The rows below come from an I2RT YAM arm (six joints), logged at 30 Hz.
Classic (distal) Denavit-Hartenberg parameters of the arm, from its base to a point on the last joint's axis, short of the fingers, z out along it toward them. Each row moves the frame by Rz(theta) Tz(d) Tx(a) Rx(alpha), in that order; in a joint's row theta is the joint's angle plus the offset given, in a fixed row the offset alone. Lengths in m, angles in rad.
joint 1: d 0.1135, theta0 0, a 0.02, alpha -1.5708
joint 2: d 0, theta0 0, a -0.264, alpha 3.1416
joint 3: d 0, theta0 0.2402, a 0.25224, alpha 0
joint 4: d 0, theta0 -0.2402, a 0.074, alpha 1.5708
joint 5: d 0, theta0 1.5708, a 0, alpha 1.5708
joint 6: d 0.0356, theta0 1.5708, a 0, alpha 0
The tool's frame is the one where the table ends.
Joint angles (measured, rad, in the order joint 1, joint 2, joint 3, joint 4, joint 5, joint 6), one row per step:
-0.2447, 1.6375, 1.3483, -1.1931, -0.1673, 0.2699
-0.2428, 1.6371, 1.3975, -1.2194, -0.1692, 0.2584
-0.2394, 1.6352, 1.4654, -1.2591, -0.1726, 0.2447
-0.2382, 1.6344, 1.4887, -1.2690, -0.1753, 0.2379
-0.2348, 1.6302, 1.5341, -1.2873, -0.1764, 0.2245
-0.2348, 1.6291, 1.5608, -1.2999, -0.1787, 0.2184
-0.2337, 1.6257, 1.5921, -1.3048, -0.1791, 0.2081
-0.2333, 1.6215, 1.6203, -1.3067, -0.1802, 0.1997
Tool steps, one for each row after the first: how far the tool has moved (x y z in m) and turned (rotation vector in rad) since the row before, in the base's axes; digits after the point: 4 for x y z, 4 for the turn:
0.0028, 0.0000, 0.0128, -0.0054, -0.0247, 0.0134
0.0023, 0.0006, 0.0181, -0.0061, -0.0319, 0.0172
0.0009, 0.0003, 0.0063, -0.0020, -0.0153, 0.0082
0.0010, 0.0009, 0.0131, -0.0090, -0.0324, 0.0166
0.0002, 0.0000, 0.0073, -0.0027, -0.0161, 0.0063
0.0007, 0.0002, 0.0094, -0.0091, -0.0304, 0.0111
0.0003, 0.0001, 0.0089, -0.0083, -0.0309, 0.0087

